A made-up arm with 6 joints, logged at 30 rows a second.
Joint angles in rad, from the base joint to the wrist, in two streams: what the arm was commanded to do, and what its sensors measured. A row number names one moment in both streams.
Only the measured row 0 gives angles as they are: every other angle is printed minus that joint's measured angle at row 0.
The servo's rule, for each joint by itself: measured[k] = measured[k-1] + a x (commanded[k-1-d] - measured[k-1]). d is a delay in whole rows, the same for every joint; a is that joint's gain. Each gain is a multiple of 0.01, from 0.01 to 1. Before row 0 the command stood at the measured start. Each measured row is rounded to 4 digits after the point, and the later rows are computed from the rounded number. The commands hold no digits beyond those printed.
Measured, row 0:
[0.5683, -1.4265, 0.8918, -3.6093, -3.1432, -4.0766]
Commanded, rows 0 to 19:
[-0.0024, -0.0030, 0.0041, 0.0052, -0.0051, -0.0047]
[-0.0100, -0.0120, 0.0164, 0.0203, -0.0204, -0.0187]
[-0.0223, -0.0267, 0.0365, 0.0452, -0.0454, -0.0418]
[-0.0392, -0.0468, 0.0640, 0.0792, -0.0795, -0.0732]
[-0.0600, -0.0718, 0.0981, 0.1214, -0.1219, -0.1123]
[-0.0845, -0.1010, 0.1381, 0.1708, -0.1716, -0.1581]
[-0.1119, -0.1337, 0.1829, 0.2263, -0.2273, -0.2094]
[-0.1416, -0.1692, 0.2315, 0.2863, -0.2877, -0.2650]
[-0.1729, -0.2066, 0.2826, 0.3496, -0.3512, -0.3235]
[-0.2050, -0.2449, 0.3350, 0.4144, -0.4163, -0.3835]
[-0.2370, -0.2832, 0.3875, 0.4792, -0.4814, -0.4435]
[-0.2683, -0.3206, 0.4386, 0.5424, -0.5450, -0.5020]
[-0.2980, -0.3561, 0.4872, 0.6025, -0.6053, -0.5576]
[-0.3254, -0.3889, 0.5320, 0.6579, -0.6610, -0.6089]
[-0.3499, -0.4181, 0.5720, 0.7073, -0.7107, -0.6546]
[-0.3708, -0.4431, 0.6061, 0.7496, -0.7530, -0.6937]
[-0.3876, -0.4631, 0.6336, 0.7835, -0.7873, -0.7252]
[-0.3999, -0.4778, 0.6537, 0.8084, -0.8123, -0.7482]
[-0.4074, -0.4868, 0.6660, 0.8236, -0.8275, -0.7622]
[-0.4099, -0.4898, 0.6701, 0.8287, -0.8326, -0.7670]
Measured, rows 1 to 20:
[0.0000, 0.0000, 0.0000, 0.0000, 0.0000, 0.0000]
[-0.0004, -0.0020, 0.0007, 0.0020, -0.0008, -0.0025]
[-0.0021, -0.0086, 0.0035, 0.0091, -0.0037, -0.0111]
[-0.0057, -0.0205, 0.0094, 0.0232, -0.0100, -0.0274]
[-0.0117, -0.0379, 0.0192, 0.0450, -0.0204, -0.0517]
[-0.0204, -0.0603, 0.0334, 0.0748, -0.0356, -0.0838]
[-0.0319, -0.0872, 0.0522, 0.1122, -0.0560, -0.1232]
[-0.0463, -0.1179, 0.0757, 0.1567, -0.0817, -0.1689]
[-0.0635, -0.1518, 0.1037, 0.2072, -0.1126, -0.2198]
[-0.0832, -0.1880, 0.1359, 0.2627, -0.1484, -0.2748]
[-0.1051, -0.2256, 0.1717, 0.3219, -0.1886, -0.3324]
[-0.1288, -0.2636, 0.2105, 0.3832, -0.2325, -0.3913]
[-0.1539, -0.3012, 0.2516, 0.4453, -0.2794, -0.4500]
[-0.1798, -0.3374, 0.2940, 0.5066, -0.3283, -0.5070]
[-0.2060, -0.3714, 0.3368, 0.5656, -0.3782, -0.5610]
[-0.2319, -0.4022, 0.3791, 0.6209, -0.4281, -0.6106]
[-0.2569, -0.4292, 0.4200, 0.6711, -0.4768, -0.6546]
[-0.2804, -0.4516, 0.4584, 0.7149, -0.5234, -0.6920]
[-0.3019, -0.4689, 0.4936, 0.7514, -0.5667, -0.7218]
[-0.3209, -0.4807, 0.5246, 0.7796, -0.6058, -0.7432]
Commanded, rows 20 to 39:
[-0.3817, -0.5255, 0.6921, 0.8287, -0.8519, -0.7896]
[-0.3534, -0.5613, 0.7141, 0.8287, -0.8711, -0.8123]
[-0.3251, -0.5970, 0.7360, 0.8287, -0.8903, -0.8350]
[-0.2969, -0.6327, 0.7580, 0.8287, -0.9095, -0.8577]
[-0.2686, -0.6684, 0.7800, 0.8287, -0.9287, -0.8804]
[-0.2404, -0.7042, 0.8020, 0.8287, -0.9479, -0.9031]
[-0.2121, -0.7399, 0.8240, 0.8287, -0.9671, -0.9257]
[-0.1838, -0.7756, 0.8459, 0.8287, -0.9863, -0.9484]
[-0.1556, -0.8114, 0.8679, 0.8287, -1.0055, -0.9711]
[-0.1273, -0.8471, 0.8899, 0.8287, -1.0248, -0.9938]
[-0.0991, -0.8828, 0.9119, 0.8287, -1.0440, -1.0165]
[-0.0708, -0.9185, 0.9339, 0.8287, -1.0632, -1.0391]
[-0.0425, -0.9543, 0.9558, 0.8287, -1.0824, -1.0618]
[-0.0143, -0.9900, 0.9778, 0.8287, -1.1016, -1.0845]
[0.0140, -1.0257, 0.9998, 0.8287, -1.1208, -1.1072]
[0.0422, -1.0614, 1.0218, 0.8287, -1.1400, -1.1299]
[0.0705, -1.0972, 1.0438, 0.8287, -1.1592, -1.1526]
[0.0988, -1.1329, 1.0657, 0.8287, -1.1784, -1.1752]
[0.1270, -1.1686, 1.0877, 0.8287, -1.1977, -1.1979]
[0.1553, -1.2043, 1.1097, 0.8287, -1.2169, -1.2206]
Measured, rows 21 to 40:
[-0.3369, -0.4867, 0.5508, 0.7987, -0.6398, -0.7558]
[-0.3450, -0.5123, 0.5762, 0.8104, -0.6716, -0.7737]
[-0.3465, -0.5446, 0.6010, 0.8175, -0.7015, -0.7942]
[-0.3426, -0.5792, 0.6253, 0.8219, -0.7298, -0.8158]
[-0.3344, -0.6145, 0.6492, 0.8246, -0.7568, -0.8380]
[-0.3226, -0.6501, 0.6727, 0.8262, -0.7826, -0.8605]
[-0.3078, -0.6858, 0.6960, 0.8272, -0.8074, -0.8831]
[-0.2906, -0.7215, 0.7190, 0.8278, -0.8314, -0.9057]
[-0.2714, -0.7572, 0.7418, 0.8282, -0.8546, -0.9283]
[-0.2506, -0.7930, 0.7645, 0.8284, -0.8772, -0.9510]
[-0.2284, -0.8287, 0.7871, 0.8285, -0.8993, -0.9737]
[-0.2051, -0.8644, 0.8096, 0.8286, -0.9210, -0.9964]
[-0.1809, -0.9001, 0.8320, 0.8286, -0.9423, -1.0190]
[-0.1560, -0.9359, 0.8543, 0.8286, -0.9633, -1.0417]
[-0.1305, -0.9716, 0.8765, 0.8286, -0.9840, -1.0644]
[-0.1045, -1.0073, 0.8987, 0.8286, -1.0045, -1.0871]
[-0.0781, -1.0430, 0.9209, 0.8286, -1.0248, -1.1098]
[-0.0514, -1.0788, 0.9430, 0.8286, -1.0450, -1.1325]
[-0.0244, -1.1145, 0.9651, 0.8286, -1.0650, -1.1551]
[0.0029, -1.1502, 0.9872, 0.8286, -1.0849, -1.1778]

